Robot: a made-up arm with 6 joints.
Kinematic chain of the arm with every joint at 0, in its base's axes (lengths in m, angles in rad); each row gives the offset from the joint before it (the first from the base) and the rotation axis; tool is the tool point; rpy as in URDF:
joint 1: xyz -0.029 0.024 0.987 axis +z
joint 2: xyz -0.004 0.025 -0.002 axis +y
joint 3: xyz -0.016 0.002 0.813 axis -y
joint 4: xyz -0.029 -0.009 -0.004 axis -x
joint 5: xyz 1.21 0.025 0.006 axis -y
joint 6: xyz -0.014 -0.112 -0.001 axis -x
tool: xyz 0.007 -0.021 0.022 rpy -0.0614 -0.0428 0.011
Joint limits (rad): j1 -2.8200..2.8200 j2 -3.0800..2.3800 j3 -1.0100..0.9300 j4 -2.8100..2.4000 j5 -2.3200..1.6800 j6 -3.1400..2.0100
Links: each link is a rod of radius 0.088 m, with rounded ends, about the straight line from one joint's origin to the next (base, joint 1, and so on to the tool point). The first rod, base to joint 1, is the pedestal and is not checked.
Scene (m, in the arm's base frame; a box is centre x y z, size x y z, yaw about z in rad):
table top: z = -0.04
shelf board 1: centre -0.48 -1 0.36 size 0.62 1.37 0.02 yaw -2.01
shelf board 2: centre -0.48 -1 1.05 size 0.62 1.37 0.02 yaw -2.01
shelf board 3: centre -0.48 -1 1.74 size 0.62 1.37 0.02 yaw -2.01
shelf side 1: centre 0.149 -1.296 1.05 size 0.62 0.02 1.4 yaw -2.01
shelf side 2: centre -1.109 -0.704 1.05 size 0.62 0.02 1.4 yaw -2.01
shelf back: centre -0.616 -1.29 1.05 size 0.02 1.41 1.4 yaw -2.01
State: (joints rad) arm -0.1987 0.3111 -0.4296 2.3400 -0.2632 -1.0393
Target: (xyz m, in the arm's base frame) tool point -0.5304 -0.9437 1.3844
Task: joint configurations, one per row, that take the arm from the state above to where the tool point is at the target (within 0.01 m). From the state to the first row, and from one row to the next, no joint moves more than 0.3 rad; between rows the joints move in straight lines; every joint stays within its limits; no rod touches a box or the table.
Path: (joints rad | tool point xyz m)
1: -0.4934 0.1488 -0.5125 2.3486 -0.3188 -1.0983 | 0.9636 -0.3976 1.1347
2: -0.7882 -0.0135 -0.5954 2.3571 -0.3744 -1.1574 | 0.7390 -0.6088 1.2206
3: -1.0829 -0.1757 -0.6783 2.3657 -0.4300 -1.2164 | 0.4797 -0.7256 1.2884
4: -1.3776 -0.3380 -0.7613 2.3743 -0.4856 -1.2755 | 0.2219 -0.7504 1.3380
5: -1.6723 -0.5003 -0.8442 2.3829 -0.5412 -1.3345 | -0.0048 -0.6984 1.3699
6: -1.9671 -0.6626 -0.9271 2.3914 -0.5969 -1.3936 | -0.1819 -0.5926 1.3850
7: -2.2618 -0.8248 -1.0100 2.4000 -0.6525 -1.4526 | -0.3023 -0.4581 1.3844
8: -2.2159 -0.5472 -0.8169 2.3225 -0.5192 -1.3326 | -0.3799 -0.5953 1.4390
9: -2.1701 -0.2696 -0.6239 2.2451 -0.3860 -1.2126 | -0.4599 -0.7613 1.4410
10: -2.1242 0.0080 -0.4308 2.1676 -0.2527 -1.0926 | -0.5304 -0.9437 1.3844

